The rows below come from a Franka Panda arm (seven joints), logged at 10 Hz.
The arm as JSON. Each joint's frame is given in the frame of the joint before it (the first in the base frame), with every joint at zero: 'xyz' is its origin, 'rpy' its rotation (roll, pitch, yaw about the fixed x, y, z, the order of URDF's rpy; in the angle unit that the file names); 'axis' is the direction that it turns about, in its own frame. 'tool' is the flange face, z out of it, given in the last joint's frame.
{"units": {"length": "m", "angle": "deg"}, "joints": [
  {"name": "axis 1", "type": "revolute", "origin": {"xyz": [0.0, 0.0, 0.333], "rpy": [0.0, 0.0, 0.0]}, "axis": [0.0, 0.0, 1.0]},
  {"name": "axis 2", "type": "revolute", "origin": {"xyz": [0.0, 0.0, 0.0], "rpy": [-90.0, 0.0, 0.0]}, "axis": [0.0, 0.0, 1.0]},
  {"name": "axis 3", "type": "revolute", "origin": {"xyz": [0.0, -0.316, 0.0], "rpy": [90.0, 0.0, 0.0]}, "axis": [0.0, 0.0, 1.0]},
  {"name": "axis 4", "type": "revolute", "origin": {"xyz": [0.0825, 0.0, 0.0], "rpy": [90.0, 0.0, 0.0]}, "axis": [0.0, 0.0, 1.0]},
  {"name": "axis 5", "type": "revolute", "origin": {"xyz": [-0.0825, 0.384, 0.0], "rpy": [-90.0, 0.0, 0.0]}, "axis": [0.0, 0.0, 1.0]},
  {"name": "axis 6", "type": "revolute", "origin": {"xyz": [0.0, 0.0, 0.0], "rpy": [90.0, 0.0, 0.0]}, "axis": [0.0, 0.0, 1.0]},
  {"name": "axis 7", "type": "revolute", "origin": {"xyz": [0.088, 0.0, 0.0], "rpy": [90.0, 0.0, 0.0]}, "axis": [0.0, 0.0, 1.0]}
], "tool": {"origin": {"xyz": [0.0, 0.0, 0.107], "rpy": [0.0, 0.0, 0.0]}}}
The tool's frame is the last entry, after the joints.
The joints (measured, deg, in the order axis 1, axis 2, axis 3, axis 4, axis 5, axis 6, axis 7), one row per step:
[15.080 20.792 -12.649 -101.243 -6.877 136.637 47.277]
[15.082 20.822 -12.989 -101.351 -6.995 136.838 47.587]
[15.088 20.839 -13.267 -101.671 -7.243 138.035 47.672]
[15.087 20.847 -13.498 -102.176 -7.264 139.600 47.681]
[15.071 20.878 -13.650 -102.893 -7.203 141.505 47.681]
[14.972 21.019 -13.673 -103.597 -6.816 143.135 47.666]
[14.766 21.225 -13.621 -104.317 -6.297 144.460 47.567]
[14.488 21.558 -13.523 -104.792 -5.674 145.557 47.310]
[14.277 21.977 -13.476 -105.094 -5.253 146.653 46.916]
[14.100 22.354 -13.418 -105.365 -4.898 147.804 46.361]
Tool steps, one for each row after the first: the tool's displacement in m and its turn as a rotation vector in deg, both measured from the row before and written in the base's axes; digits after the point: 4 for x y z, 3 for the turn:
[0.0001 -0.0036 -0.0006 -0.123 -0.136 -0.521]
[0.0006 -0.0025 -0.0003 -0.167 -0.871 -0.008]
[0.0003 -0.0021 -0.0011 0.055 -1.039 0.039]
[-0.0001 -0.0014 -0.0025 0.169 -1.130 0.108]
[-0.0004 -0.0012 -0.0042 0.418 -0.761 -0.078]
[-0.0009 -0.0018 -0.0057 0.467 -0.372 -0.184]
[-0.0002 -0.0021 -0.0056 0.458 -0.252 -0.161]
[0.0004 -0.0018 -0.0051 0.203 -0.328 0.104]
[0.0005 -0.0012 -0.0042 0.104 -0.436 0.338]

